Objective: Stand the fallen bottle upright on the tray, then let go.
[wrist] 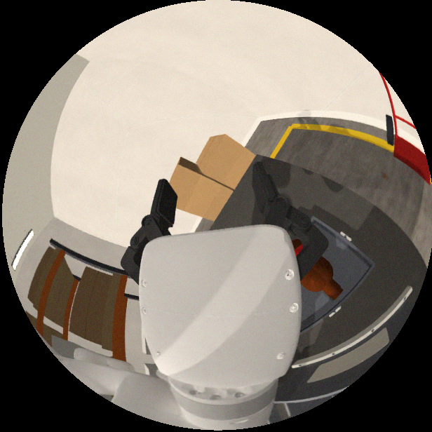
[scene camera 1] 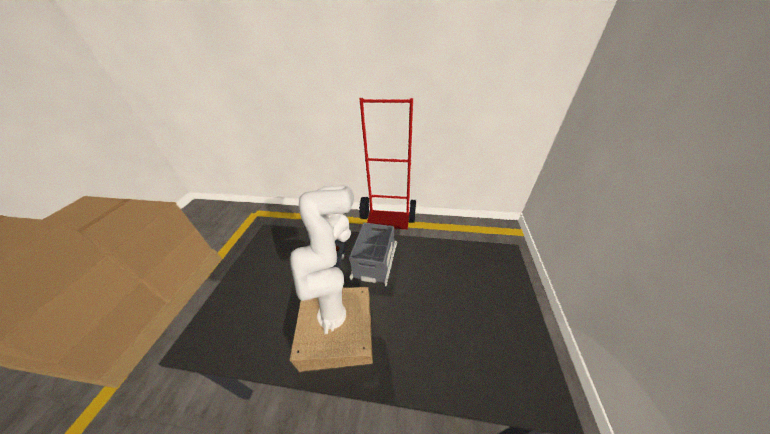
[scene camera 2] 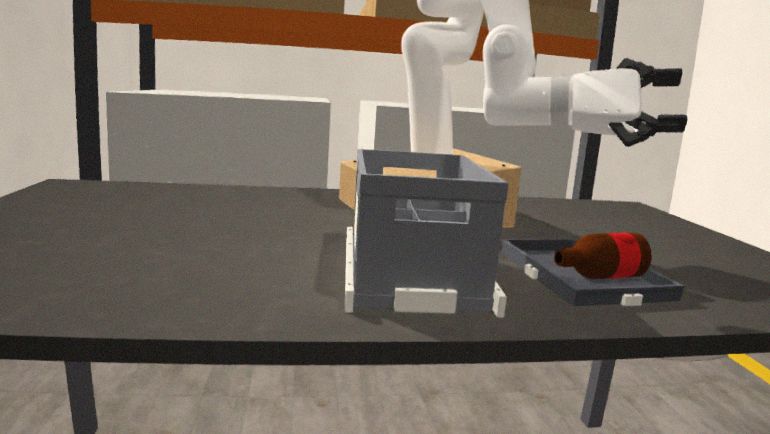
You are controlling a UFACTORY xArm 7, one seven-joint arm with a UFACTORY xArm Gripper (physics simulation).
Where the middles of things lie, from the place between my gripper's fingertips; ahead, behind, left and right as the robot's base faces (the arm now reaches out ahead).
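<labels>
There is the brown bottle (scene camera 2: 608, 255), which is 26 cm below my hand, and also 6 cm behind it and 6 cm to the right of it.
</labels>
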